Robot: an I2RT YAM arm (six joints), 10 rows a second.
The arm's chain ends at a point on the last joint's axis. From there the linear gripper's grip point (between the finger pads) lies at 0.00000 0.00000 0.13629 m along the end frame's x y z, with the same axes.
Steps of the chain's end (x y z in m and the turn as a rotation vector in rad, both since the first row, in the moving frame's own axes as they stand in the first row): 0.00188, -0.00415, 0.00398, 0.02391, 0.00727, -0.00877; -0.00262, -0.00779, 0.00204, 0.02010, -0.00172, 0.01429; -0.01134, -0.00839, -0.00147, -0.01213, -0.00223, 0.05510; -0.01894, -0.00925, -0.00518, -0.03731, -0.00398, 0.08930; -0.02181, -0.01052, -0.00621, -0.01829, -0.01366, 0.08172; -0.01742, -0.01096, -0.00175, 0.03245, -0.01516, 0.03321; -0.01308, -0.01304, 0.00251, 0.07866, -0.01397, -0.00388; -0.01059, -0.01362, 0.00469, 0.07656, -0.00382, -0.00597; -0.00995, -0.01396, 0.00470, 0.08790, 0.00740, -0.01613; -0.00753, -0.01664, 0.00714, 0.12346, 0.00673, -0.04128; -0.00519, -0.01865, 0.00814, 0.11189, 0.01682, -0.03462
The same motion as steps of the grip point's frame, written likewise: 0.00286, -0.00741, 0.00394, 0.02391, 0.00727, -0.00877; -0.00283, -0.01053, 0.00201, 0.02010, -0.00172, 0.01429; -0.01169, -0.00675, -0.00148, -0.01213, -0.00223, 0.05510; -0.01971, -0.00420, -0.00528, -0.03731, -0.00398, 0.08930; -0.02377, -0.00811, -0.00625, -0.01829, -0.01366, 0.08172; -0.01941, -0.01542, -0.00184, 0.03245, -0.01516, 0.03321; -0.01500, -0.02375, 0.00208, 0.07866, -0.01397, -0.00388; -0.01114, -0.02404, 0.00429, 0.07656, -0.00382, -0.00597; -0.00904, -0.02593, 0.00417, 0.08790, 0.00740, -0.01613; -0.00696, -0.03344, 0.00610, 0.12346, 0.00673, -0.04128; -0.00317, -0.03390, 0.00727, 0.11189, 0.01682, -0.03462
